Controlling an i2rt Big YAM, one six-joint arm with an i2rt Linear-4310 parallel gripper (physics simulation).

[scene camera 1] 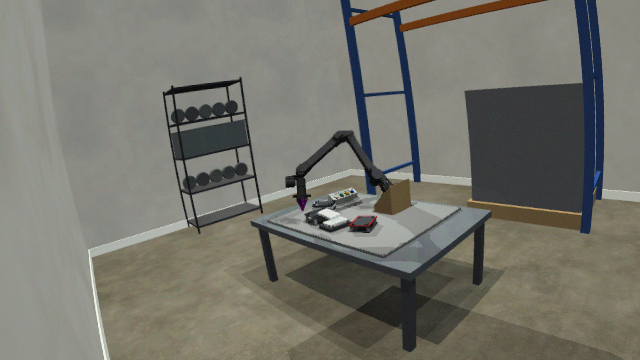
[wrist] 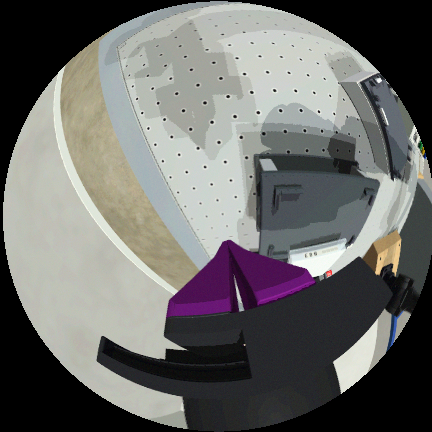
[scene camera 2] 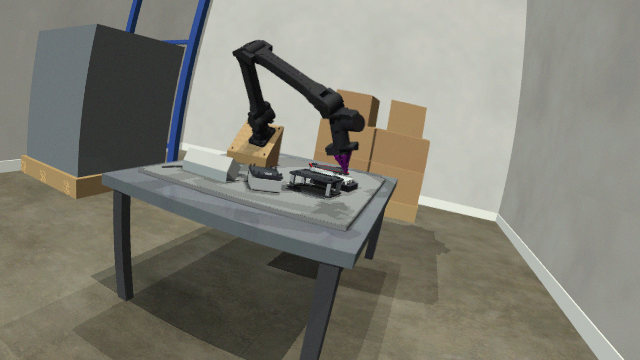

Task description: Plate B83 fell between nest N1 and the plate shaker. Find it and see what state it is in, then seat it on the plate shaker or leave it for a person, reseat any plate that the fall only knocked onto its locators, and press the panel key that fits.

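Places are measured from the arm's base along level axes (x left, y ahead, z down), in metres.
Pixels of known places: gripper, fingertip midpoint: [scene camera 1: 302, 210] [wrist: 227, 246] [scene camera 2: 346, 172]; arm's base, link origin: [scene camera 1: 390, 191] [scene camera 2: 262, 136].
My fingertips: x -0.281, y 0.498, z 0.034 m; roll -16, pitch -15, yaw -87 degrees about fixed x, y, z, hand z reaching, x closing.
Ahead of a thing's pixels: the offset from my fingertips to its top centre. "pt": to the spot under its first point.
My gripper [scene camera 1: 302, 209] [scene camera 2: 346, 173] [wrist: 227, 246] is shut, its purple fingertips together with nothing between them. It points down over the table, close by the white plates. A white labelled plate {dx +0.115, dy -0.114, dz +0.015 m} [scene camera 1: 329, 214] [wrist: 325, 251] lies tilted at the edge of a raised dark stand [scene camera 2: 312, 176] [wrist: 320, 207]. Its label is too small to read surely, and the fingers hide part of it in the wrist view. A second white plate {dx +0.204, dy -0.094, dz +0.053 m} [scene camera 1: 335, 223] sits low on a dark base beside it. A grey block with a dark top {pt dx -0.109, dy -0.249, dz +0.037 m} [scene camera 1: 325, 203] [scene camera 2: 265, 180] [wrist: 392, 125] stands apart. I cannot tell which fixture is N1 or the shaker.
A red-rimmed dark tray {dx +0.359, dy -0.180, dz +0.046 m} [scene camera 1: 363, 222] stands beside the plates. The sloped key panel {dx -0.173, dy -0.451, dz +0.008 m} [scene camera 1: 344, 196] [scene camera 2: 210, 164] stands beyond the grey block, with green, yellow and blue keys. The arm's wooden mount [scene camera 1: 395, 199] [scene camera 2: 252, 147] is at the table's [scene camera 1: 440, 247] [scene camera 2: 225, 227] far side.
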